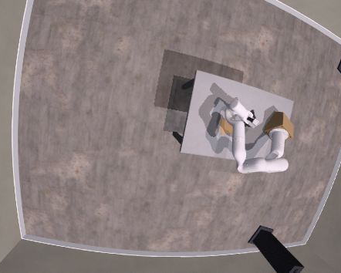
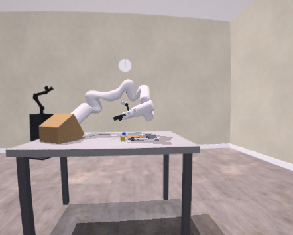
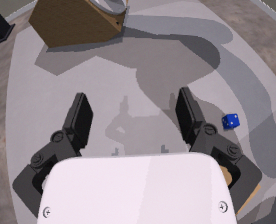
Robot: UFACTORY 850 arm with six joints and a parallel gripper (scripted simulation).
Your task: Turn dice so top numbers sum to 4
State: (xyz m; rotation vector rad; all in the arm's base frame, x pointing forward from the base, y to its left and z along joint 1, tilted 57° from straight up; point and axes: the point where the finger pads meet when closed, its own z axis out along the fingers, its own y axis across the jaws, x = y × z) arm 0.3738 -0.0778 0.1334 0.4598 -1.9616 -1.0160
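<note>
My hand is 140 mm short of the black die, 40 mm to the left of it and 150 mm above it. Round my hand: yellow die: 60 mm ahead, 50 mm to the right, 150 mm below; tan mat: 110 mm ahead, 130 mm to the left, 160 mm below; blue die: 10 mm behind, 180 mm to the left, 150 mm below.
</note>
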